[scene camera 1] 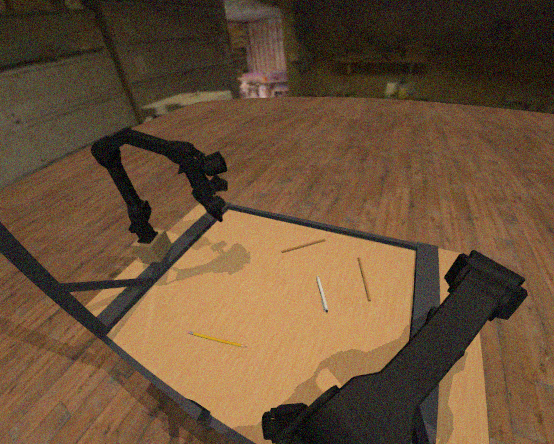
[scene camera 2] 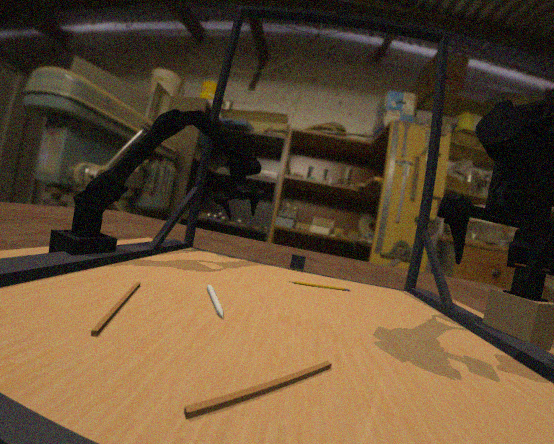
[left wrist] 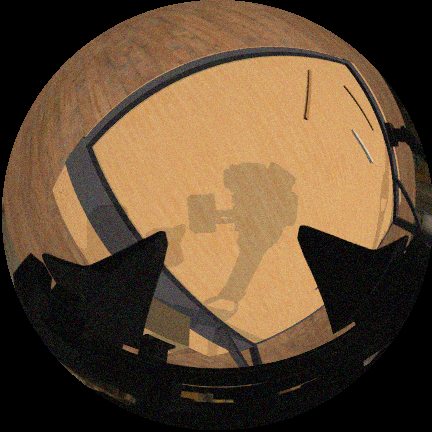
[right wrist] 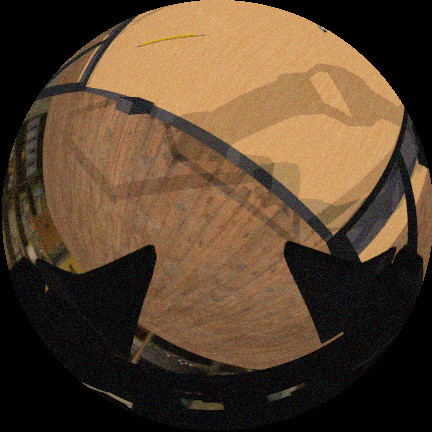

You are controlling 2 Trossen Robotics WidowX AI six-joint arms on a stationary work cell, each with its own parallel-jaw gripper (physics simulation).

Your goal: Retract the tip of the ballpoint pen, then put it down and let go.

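Note:
The white ballpoint pen lies flat on the wooden table top; its dark pointed end shows, but it is too small to tell how far the tip stands out. A sliver of the pen shows at the top edge of the right wrist view. My left gripper is open and empty, high above the table's left part in scene camera 1, far from the pen. My right gripper is open and empty, raised beyond the table's edge, away from the pen.
A yellow pencil lies apart from the pen. One brown stick lies beside the pen, another brown stick farther off. Dark frame rails border the table.

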